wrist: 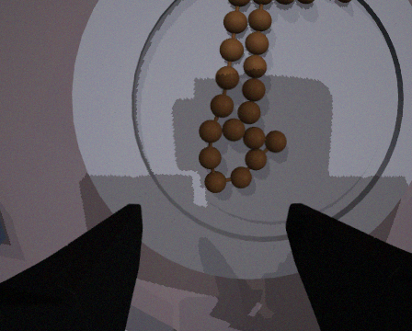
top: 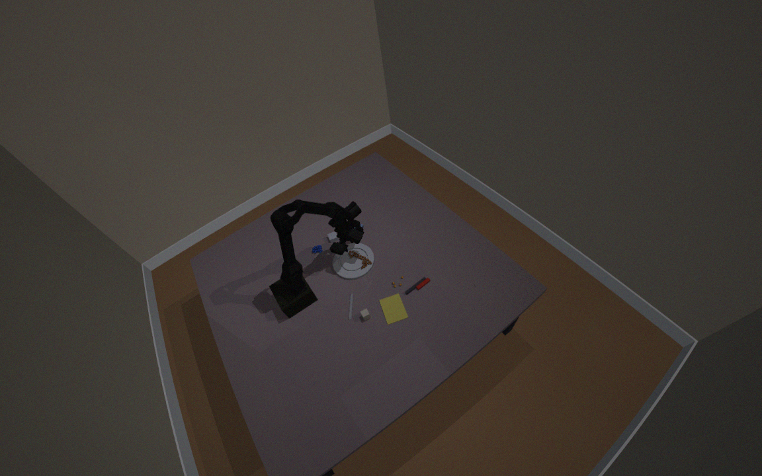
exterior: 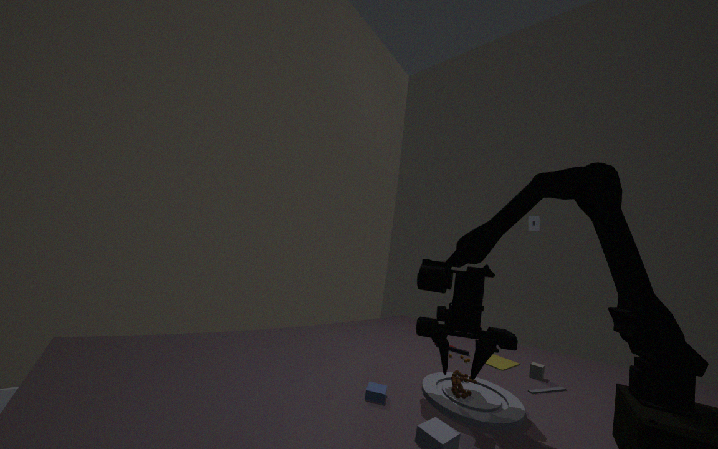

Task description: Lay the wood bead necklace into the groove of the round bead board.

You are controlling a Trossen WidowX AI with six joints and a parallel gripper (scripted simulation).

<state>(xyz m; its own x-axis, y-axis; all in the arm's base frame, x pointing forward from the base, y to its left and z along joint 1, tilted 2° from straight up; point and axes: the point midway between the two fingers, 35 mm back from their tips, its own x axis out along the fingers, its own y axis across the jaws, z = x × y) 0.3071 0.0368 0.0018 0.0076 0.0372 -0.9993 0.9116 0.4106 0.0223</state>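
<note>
Now: gripper tip 40 mm to the left of the round bead board, 40 mm above it and 20 mm past it. From my gripper tip the other things lie so: grey block 140 mm to the left, 40 mm below, 10 mm behind; then blue block 120 mm ahead, 100 mm to the left, 40 mm below; then thin stick 220 mm to the right, 170 mm behind, 50 mm below.
</note>
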